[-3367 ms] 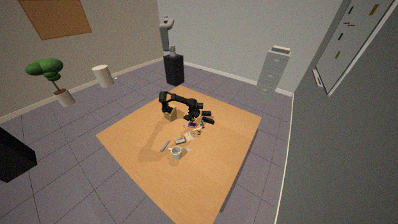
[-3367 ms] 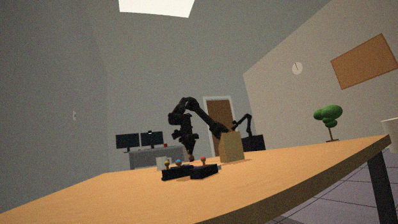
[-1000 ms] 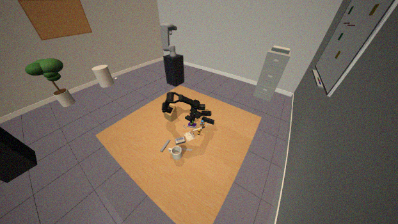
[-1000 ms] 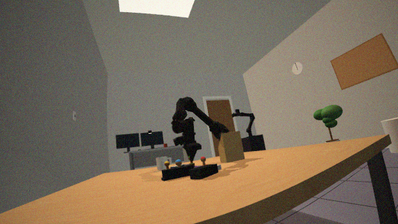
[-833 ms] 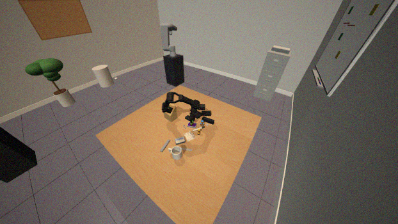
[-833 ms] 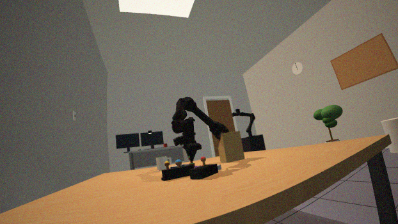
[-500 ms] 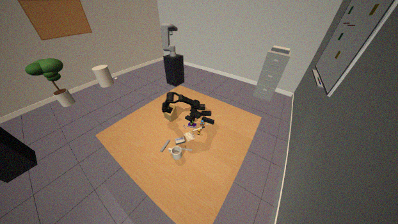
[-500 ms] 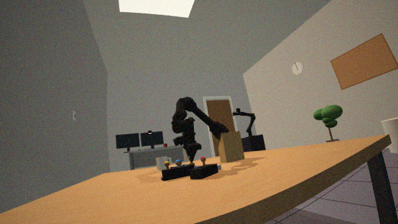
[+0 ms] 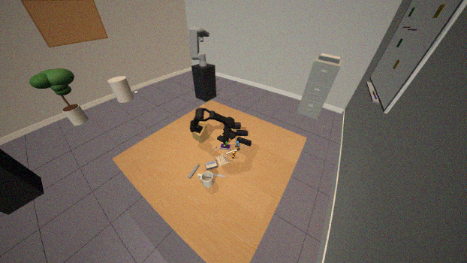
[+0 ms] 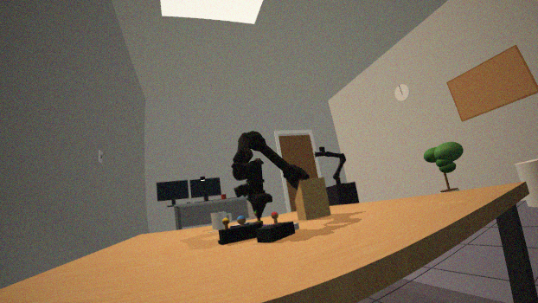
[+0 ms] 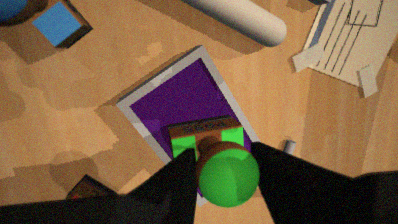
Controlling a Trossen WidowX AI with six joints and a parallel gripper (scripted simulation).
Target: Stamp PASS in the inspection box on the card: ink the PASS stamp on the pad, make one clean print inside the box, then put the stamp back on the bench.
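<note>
Now: the green-knobbed pass stamp 20 mm below my gripper tip. Round my gripper tip: purple ink pad (50 mm below); blue-faced stamp (80 mm ahead, 70 mm to the left, 30 mm below); white cylinder (90 mm ahead, 40 mm below, 20 mm to the left).
</note>
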